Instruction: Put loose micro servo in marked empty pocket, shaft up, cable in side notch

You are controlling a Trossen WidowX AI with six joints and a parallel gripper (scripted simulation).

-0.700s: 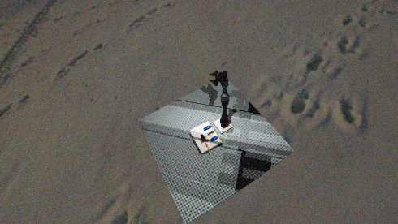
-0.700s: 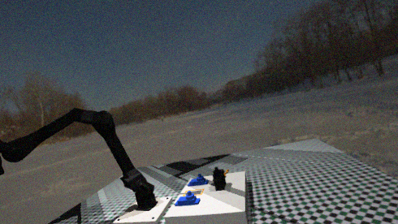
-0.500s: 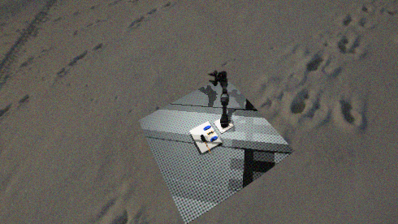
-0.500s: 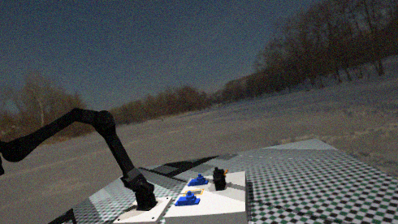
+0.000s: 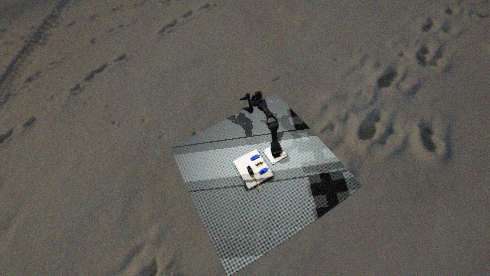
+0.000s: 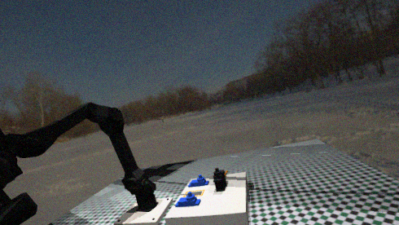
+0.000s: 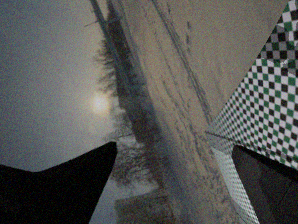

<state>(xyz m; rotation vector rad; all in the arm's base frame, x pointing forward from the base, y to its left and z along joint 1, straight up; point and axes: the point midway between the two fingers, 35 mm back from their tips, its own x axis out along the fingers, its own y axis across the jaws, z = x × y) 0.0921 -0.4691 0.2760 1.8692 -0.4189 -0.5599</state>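
The white deck lies 54 cm to the left of my gripper tip, 26 cm below it and 17 cm ahead of it.
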